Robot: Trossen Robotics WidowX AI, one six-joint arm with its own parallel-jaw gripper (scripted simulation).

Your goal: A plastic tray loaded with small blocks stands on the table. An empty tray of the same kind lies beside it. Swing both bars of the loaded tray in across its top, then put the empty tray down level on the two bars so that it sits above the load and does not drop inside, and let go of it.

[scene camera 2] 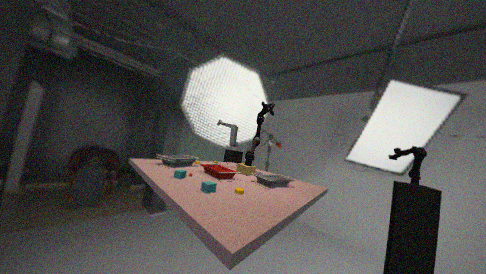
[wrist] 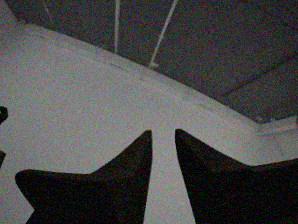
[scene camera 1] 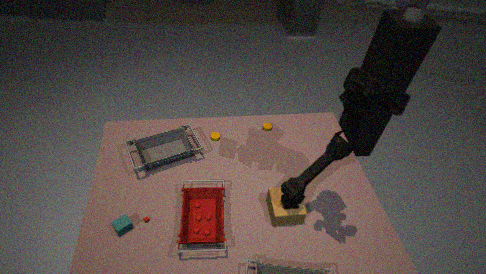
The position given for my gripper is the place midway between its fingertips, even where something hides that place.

Note:
In view: my gripper (scene camera 1: pixel 397 91).
My gripper shows as well in the wrist view (wrist: pixel 163 135).

